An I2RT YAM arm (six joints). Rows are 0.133 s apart.
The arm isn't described. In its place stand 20 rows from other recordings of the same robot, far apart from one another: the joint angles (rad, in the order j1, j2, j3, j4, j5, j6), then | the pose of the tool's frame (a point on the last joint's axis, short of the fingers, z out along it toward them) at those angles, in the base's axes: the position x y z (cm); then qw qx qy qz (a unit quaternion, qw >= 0).
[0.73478 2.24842 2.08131 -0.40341 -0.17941 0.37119] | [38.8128 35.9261 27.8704 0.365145 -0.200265 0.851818 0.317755]
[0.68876 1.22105 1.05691 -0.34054 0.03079 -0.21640] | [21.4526 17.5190 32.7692 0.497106 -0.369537 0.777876 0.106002]
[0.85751 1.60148 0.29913 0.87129 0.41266 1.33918] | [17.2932 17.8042 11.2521 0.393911 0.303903 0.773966 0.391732]
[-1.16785 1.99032 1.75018 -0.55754 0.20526 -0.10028] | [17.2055 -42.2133 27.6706 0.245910 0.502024 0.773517 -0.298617]
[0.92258 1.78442 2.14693 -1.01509 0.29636 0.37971] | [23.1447 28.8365 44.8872 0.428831 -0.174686 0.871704 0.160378]
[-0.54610 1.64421 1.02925 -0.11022 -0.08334 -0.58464] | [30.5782 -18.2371 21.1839 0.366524 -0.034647 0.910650 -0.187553]
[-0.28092 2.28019 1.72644 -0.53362 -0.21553 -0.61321] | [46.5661 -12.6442 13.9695 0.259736 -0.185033 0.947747 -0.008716]
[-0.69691 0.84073 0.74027 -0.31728 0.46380 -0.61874] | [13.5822 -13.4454 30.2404 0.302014 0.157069 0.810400 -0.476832]
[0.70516 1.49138 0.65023 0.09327 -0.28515 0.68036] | [21.1602 19.3256 16.0481 0.221455 -0.068074 0.906464 0.353052]
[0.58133 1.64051 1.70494 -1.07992 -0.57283 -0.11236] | [26.8374 19.9429 36.4208 0.192612 -0.386422 0.841265 0.325350]
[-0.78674 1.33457 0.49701 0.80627 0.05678 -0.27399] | [19.3650 -19.7031 22.4862 0.589796 0.201125 0.689323 -0.369491]
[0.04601 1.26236 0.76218 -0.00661 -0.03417 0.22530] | [27.9072 1.4067 24.7009 0.500536 0.068509 0.858983 0.083179]
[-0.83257 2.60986 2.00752 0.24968 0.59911 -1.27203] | [37.5789 -44.2856 12.2274 0.060674 -0.006045 0.801613 -0.594725]
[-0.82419 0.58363 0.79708 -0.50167 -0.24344 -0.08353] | [9.4929 -8.9960 33.8663 0.576345 0.220160 0.767764 -0.172899]
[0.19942 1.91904 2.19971 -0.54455 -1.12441 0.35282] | [40.0567 11.3719 46.3861 0.379495 -0.271634 0.694633 0.547433]
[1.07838 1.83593 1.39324 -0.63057 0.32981 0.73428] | [19.3426 33.6148 22.2916 0.275018 -0.123860 0.948872 0.093088]
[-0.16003 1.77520 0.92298 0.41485 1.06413 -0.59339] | [35.3127 -8.8528 18.8422 0.272759 0.109683 0.768595 -0.568185]
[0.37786 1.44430 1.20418 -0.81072 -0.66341 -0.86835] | [26.1116 12.7233 28.6843 0.312184 -0.601188 0.693150 0.246285]
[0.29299 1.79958 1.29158 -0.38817 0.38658 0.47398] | [37.7195 9.9770 22.0331 0.369020 0.147003 0.916540 -0.046577]
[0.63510 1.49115 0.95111 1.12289 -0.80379 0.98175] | [24.4319 21.1893 35.6482 0.425500 -0.263989 0.489207 0.714098]
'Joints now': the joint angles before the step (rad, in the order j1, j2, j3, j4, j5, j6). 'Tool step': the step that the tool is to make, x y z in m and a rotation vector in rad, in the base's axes. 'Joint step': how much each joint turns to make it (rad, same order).
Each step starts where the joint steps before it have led.
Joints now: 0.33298, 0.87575, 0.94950, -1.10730, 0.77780, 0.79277
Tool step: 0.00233, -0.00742, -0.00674, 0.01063, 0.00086, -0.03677
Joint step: -0.05821, -0.00898, -0.03206, 0.03795, -0.02001, -0.01800
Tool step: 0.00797, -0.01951, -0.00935, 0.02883, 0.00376, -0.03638
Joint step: -0.15767, -0.01232, -0.05212, 0.11489, -0.09168, -0.11180
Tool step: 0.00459, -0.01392, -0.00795, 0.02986, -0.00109, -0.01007
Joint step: -0.10779, -0.00464, -0.03986, 0.08133, -0.08287, -0.07366
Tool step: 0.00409, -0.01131, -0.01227, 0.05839, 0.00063, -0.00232
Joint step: -0.08898, 0.00616, -0.04612, 0.06766, -0.09989, -0.03549
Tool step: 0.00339, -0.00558, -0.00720, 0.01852, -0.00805, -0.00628
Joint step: -0.03840, 0.00913, -0.02764, 0.04917, -0.03533, -0.01383
